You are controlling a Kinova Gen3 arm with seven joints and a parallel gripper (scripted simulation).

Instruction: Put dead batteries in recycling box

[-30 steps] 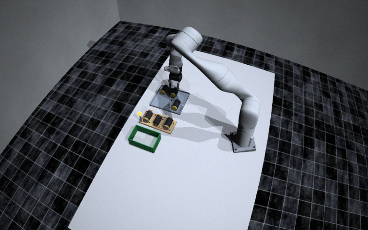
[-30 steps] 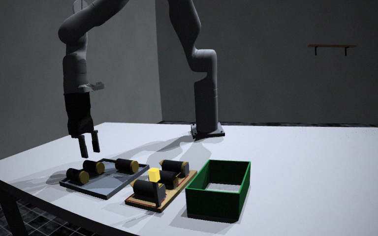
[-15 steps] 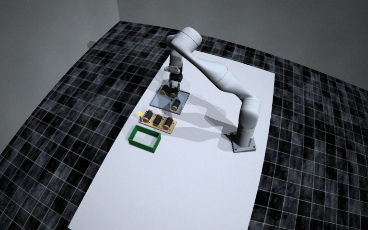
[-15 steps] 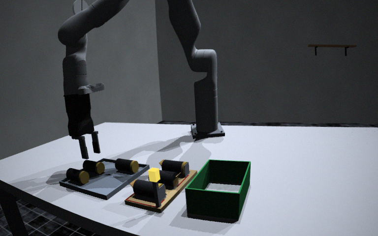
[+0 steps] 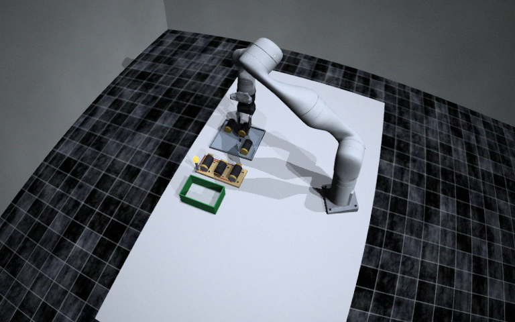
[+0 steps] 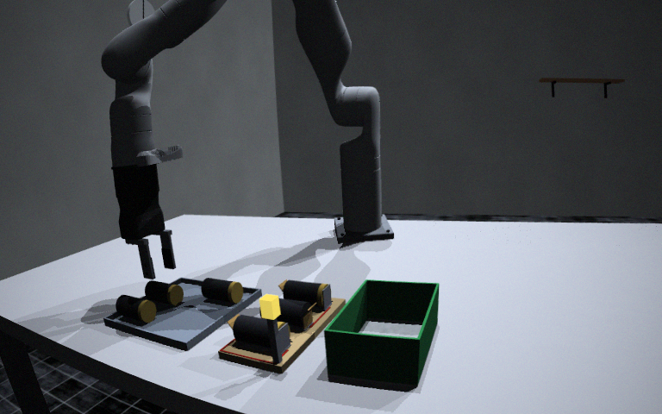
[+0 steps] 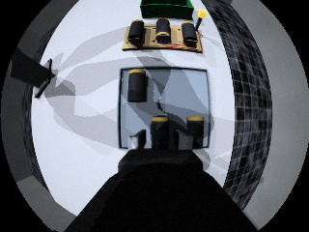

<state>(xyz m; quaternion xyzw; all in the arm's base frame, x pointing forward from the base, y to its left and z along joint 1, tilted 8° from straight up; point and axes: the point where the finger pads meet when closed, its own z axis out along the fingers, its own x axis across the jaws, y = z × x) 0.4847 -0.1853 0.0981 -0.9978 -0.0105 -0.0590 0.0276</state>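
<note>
My hand is 10 mm short of the grey tray, 50 mm to the right of it and 70 mm above it. From my hand the other things lie so: green recycling box 10 mm ahead, 380 mm to the left, 60 mm below.
</note>
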